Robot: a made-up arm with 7 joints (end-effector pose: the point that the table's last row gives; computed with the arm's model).
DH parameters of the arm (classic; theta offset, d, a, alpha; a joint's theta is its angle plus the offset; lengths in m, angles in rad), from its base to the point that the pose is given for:
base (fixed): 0 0.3 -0.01 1.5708
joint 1: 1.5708 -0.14 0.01 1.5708
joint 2: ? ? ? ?
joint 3: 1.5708 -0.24 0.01 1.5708
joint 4: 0 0.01 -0.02 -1.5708
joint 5: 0 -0.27 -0.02 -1.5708
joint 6: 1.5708 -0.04 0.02 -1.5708
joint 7: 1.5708 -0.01 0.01 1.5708
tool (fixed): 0 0.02 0 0
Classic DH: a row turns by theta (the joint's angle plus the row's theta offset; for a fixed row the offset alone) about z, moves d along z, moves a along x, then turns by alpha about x.
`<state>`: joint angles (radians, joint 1 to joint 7).
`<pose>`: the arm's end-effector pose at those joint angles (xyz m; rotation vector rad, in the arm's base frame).
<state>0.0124 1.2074 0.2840 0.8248 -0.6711 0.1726 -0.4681</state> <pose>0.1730 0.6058 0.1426 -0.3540 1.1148 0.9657</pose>
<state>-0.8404 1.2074 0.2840 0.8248 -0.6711 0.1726 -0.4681</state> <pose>-0.0082 0.6058 0.0587 0.0864 1.8788 1.1490</pose>
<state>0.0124 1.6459 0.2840 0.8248 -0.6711 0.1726 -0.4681</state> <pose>0.1703 0.6337 0.3564 -0.0004 0.8717 1.1820</pose>
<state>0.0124 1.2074 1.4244 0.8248 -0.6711 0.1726 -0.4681</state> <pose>0.0294 0.6651 0.2969 -0.9821 0.0637 0.9193</pose>
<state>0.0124 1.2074 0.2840 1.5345 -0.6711 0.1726 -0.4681</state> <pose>0.2875 0.4441 0.2417 0.0581 0.8163 0.4509</pose>
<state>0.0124 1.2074 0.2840 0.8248 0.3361 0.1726 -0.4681</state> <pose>0.2024 0.5762 0.1378 -1.1977 0.7463 0.3736</pose>
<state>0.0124 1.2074 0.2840 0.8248 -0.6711 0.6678 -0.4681</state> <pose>0.1558 0.6176 0.1471 -0.5943 0.9474 1.4148</pose>
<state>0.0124 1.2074 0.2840 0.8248 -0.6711 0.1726 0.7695</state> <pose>0.1607 0.5961 0.1219 -1.0223 2.2129 0.7003</pose>
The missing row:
joint 2: 1.5708 -0.02 0.02 1.5708
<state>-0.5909 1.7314 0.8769 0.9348 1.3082 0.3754 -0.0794</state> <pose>0.2779 0.5182 0.3869 -1.4104 0.8469 -0.5246</pose>
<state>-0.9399 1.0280 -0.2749 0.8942 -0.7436 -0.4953 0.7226</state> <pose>-0.1936 0.4746 -0.0277 -0.1975 -2.3790 -0.0042</pose>
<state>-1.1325 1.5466 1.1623 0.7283 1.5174 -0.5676 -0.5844</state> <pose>0.1856 0.5965 0.3150 -1.0765 -0.1507 -0.3347</pose>
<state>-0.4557 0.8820 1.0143 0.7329 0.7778 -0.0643 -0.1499</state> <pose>0.0382 0.5911 0.0818 -1.6675 0.2171 -0.0570</pose>
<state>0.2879 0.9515 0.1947 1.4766 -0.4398 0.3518 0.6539</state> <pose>0.3227 0.4017 0.1944 -0.6555 1.7911 -0.0394</pose>
